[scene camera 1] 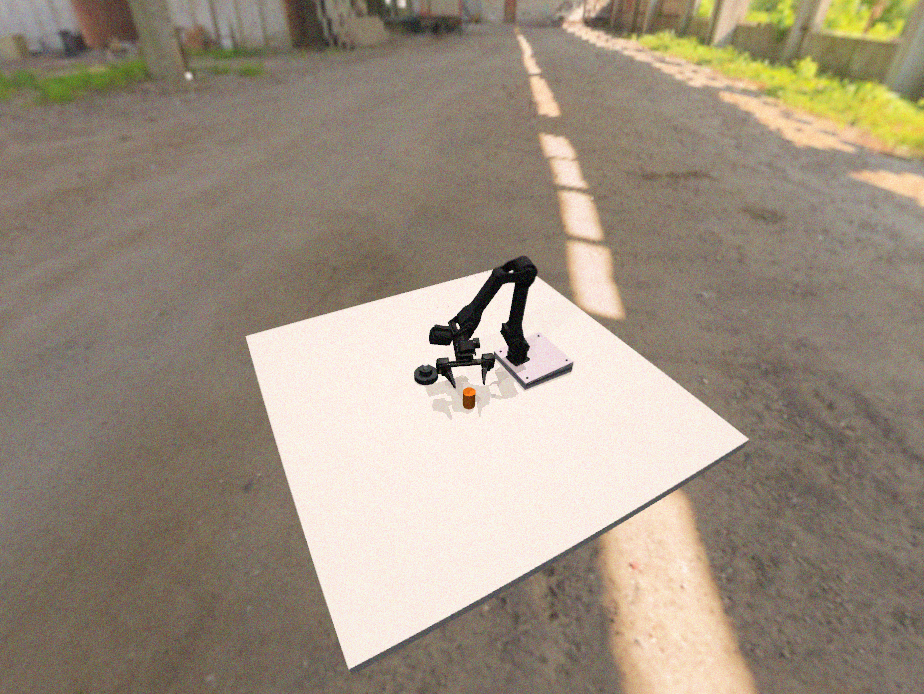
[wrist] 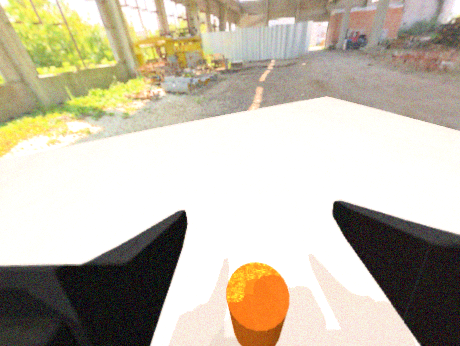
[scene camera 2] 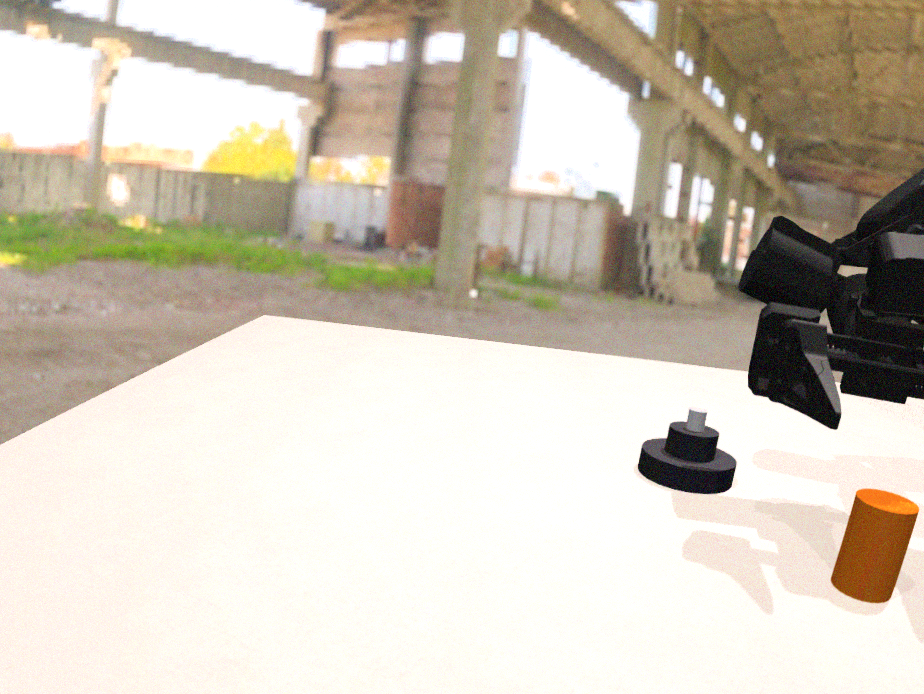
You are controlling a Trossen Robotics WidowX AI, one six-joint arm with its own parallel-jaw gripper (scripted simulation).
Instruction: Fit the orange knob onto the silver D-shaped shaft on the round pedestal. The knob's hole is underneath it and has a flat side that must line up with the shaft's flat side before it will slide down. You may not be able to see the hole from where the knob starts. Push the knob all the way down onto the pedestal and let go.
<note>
The gripper [scene camera 1: 469, 386] is open and holds nothing. Further things: a black round pedestal [scene camera 2: 688, 460].
The gripper also shows in the wrist view [wrist: 259, 212].
</note>
